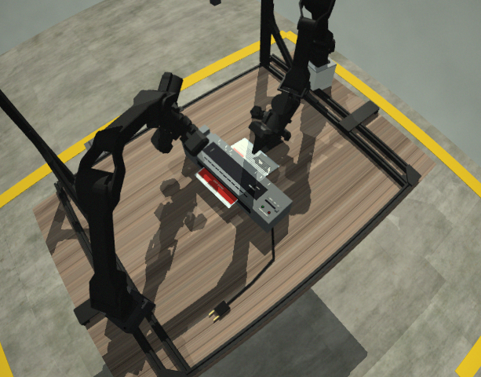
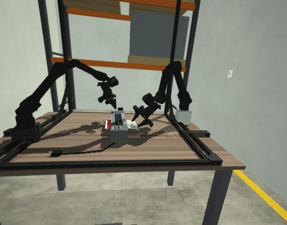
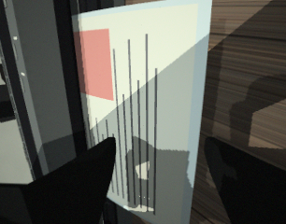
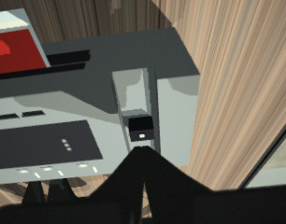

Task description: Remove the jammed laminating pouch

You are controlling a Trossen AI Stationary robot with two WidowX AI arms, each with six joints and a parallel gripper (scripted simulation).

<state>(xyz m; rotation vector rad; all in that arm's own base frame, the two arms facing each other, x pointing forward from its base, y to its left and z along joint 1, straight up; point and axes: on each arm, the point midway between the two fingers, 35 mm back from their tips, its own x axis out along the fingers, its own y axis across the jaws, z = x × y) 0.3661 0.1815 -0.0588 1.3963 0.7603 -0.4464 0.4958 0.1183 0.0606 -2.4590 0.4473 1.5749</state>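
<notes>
My right hand is 6 cm above the black release key, 3 cm to the right of it and 1 cm short of it. Also, from my right hand: plug: 35 cm to the right, 34 cm ahead, 13 cm below.
</notes>
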